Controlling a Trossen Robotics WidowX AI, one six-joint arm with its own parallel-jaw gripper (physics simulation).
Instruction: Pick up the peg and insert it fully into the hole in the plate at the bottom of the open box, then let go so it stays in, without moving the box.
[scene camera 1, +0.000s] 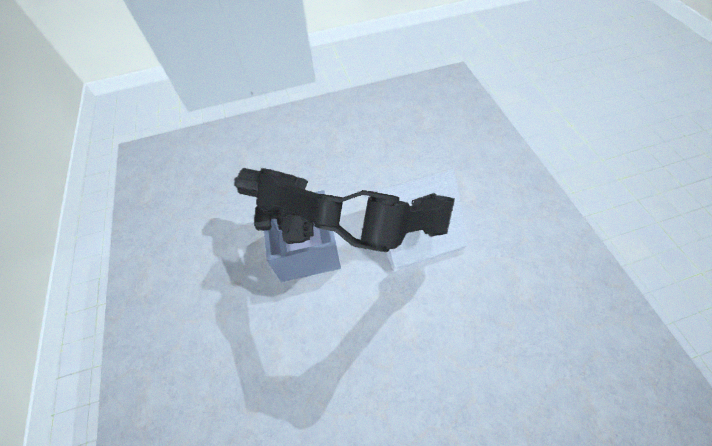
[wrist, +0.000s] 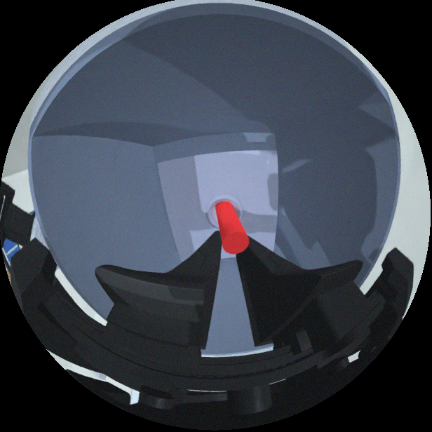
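Note:
A red peg (wrist: 231, 227) is held between the fingertips of my gripper (wrist: 227, 236), which is shut on it. In the wrist view the peg's far end overlaps the ringed hole (wrist: 212, 216) in the pale lilac plate (wrist: 240, 172); whether it has entered the hole cannot be told. The blue-grey open box (scene camera 1: 310, 263) (wrist: 100, 200) surrounds the plate with its walls. In the scene view the gripper is over and partly inside the box opening, and its fingertips and the peg are hidden behind the arm.
The black arm reaches from its base on a pale raised slab (scene camera 1: 428, 251) at the right of the box. The box walls rise close around the fingers. A grey-blue panel (scene camera 1: 231, 47) stands beyond the mat (scene camera 1: 446, 341) at the back.

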